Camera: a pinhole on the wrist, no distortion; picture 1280 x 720 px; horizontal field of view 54.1 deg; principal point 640.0 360.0 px. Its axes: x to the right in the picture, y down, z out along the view. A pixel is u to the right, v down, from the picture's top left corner.
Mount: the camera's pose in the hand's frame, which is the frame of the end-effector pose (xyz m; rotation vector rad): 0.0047 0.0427 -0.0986 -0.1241 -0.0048 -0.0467
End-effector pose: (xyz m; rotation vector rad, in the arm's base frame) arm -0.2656 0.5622 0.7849 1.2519 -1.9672 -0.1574
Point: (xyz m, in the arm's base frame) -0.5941 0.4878 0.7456
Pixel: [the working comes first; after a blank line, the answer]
In the camera's frame: 0.0989 0.0939 0.3802

966.0 669.5
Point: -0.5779 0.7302 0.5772
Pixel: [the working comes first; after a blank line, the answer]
In the camera's frame: -0.1940 0.1057 0.4186

59.2 676.5
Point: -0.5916 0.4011 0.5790
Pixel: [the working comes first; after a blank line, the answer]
In the camera's frame: 0.0848 -0.0490 0.5013

852.1 237.5
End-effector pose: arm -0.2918 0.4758 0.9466 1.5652 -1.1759 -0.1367
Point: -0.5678 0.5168 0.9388
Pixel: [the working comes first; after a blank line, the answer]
In the camera's frame: -0.1788 0.0804 0.2610

outside the picture
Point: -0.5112 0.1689 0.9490
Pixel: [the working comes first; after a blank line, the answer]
In the camera's frame: 0.1105 0.0046 0.4478

949.4 372.8
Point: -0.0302 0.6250 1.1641
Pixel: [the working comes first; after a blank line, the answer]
In the camera's frame: 0.1194 0.0279 -0.2487

behind the camera
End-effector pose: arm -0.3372 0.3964 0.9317 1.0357 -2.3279 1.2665
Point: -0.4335 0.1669 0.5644
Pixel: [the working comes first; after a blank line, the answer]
In the camera's frame: -0.0418 0.1040 0.5050

536.3 618.1
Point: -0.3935 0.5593 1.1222
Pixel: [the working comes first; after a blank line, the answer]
In the camera's frame: 0.0683 -0.0386 -0.1540

behind the camera
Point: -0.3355 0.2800 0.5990
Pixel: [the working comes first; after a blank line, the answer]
In the camera's frame: -0.1404 0.0618 0.3950

194.4 556.0
